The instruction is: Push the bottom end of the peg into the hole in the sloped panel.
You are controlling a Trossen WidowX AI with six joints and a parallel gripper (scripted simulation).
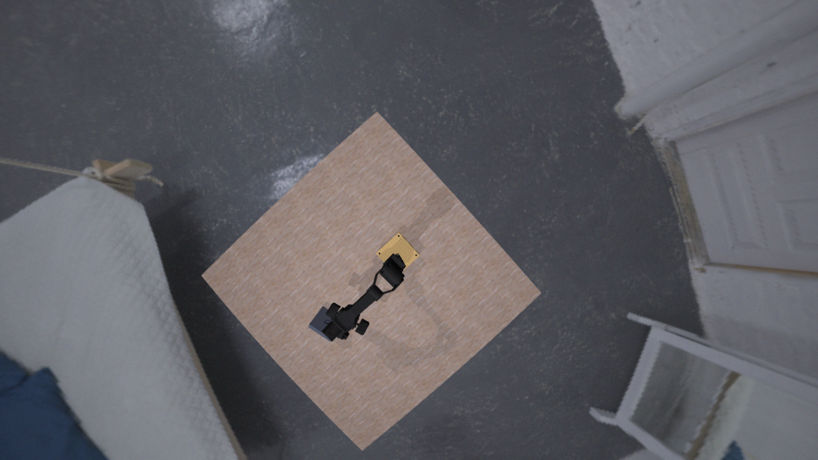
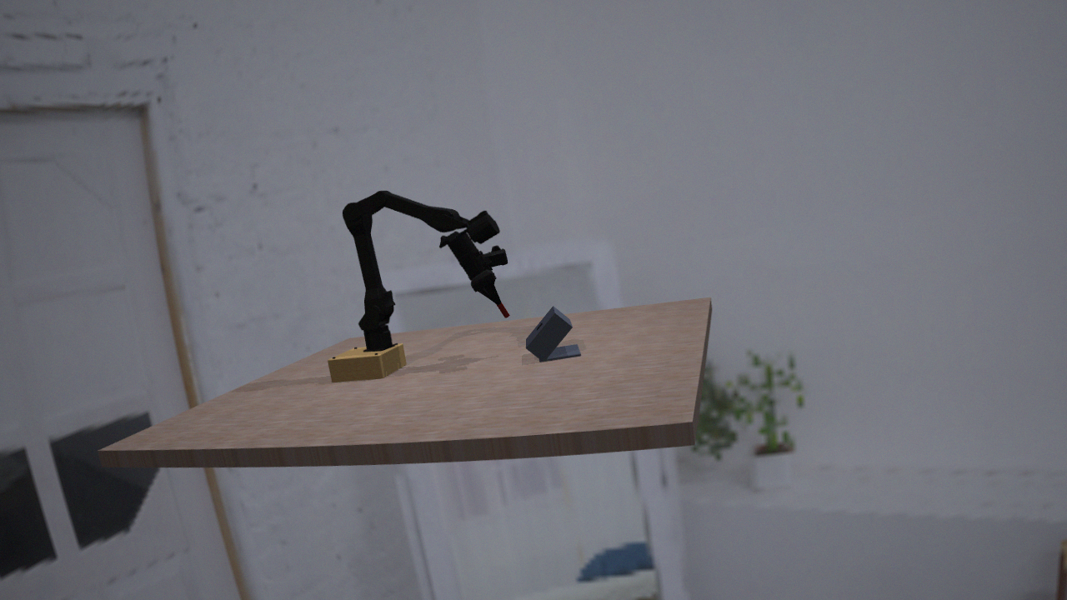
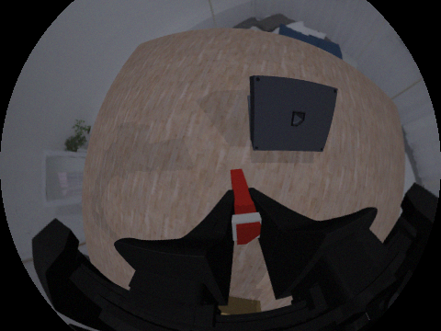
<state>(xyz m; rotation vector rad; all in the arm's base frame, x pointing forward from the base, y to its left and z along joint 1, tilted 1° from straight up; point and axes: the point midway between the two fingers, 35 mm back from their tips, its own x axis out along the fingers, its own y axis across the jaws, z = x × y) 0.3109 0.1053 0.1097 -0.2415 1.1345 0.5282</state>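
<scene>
The grey sloped panel lies 14 cm ahead of my gripper tip, 8 cm below it and 3 cm to the right of it. Also, from my gripper tip: red peg 1 cm behind, 1 cm above.
</scene>
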